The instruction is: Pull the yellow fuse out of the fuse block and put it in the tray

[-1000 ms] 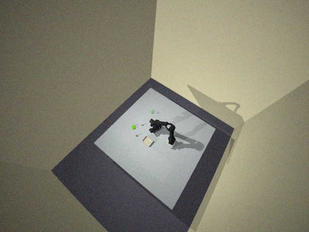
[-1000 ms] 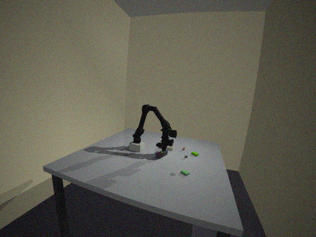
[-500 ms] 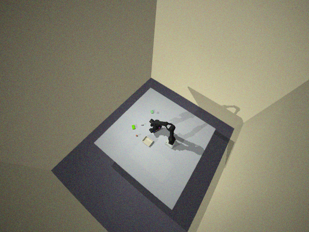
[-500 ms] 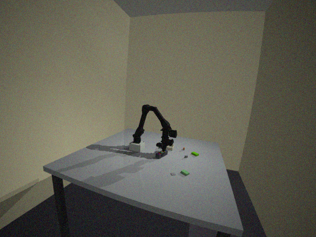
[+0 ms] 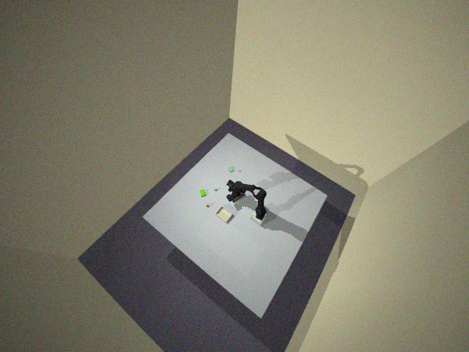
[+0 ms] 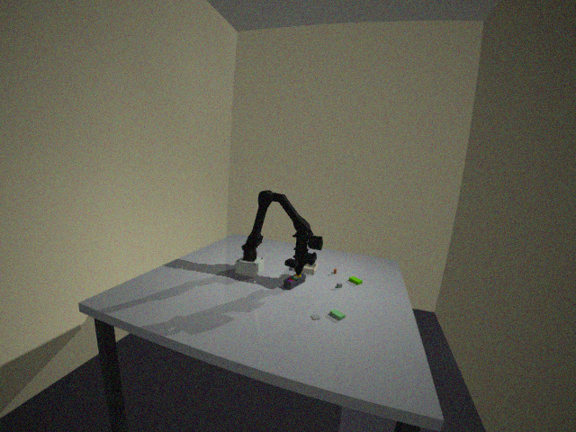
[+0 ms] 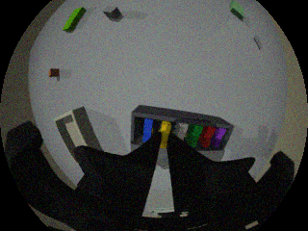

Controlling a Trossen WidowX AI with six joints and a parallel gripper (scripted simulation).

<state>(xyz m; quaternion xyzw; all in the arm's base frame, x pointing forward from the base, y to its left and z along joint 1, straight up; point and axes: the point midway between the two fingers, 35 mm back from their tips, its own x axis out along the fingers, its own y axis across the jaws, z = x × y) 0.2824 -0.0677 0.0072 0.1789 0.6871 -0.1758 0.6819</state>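
My gripper tip is now 2 cm short of the cream tray, 19 cm to the right of it and 4 cm above it. From my gripper tip the other things lie so: yellow fuse (1 cm below).
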